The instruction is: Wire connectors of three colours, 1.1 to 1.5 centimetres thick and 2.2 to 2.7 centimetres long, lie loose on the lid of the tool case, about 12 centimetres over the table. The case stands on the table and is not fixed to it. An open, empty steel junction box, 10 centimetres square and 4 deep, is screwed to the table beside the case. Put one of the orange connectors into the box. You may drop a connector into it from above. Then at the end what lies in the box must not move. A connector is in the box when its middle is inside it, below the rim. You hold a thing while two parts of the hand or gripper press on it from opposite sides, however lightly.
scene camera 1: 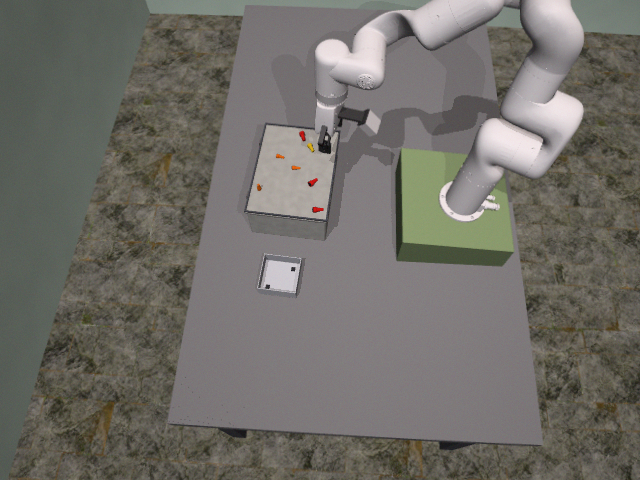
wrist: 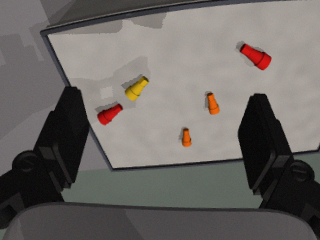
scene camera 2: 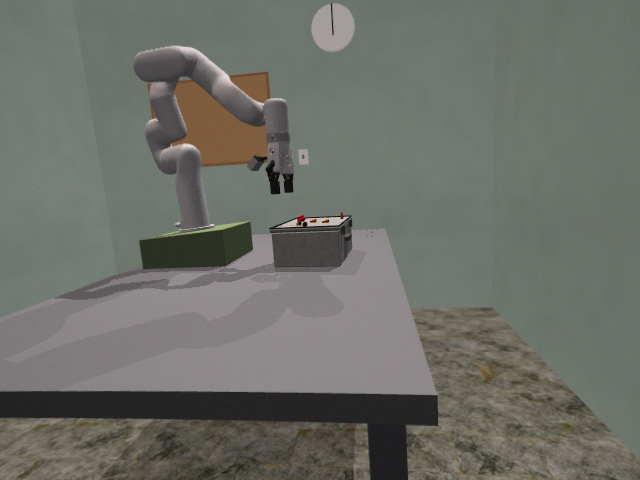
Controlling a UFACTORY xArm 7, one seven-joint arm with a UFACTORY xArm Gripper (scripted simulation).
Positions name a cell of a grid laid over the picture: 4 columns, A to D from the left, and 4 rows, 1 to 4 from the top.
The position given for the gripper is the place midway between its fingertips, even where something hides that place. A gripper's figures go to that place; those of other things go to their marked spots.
Labels:
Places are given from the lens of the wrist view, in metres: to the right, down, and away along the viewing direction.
gripper (wrist: C2): 0.00, -0.01, 0.13
grey tool case (wrist: C1): 0.02, -0.06, 0.23

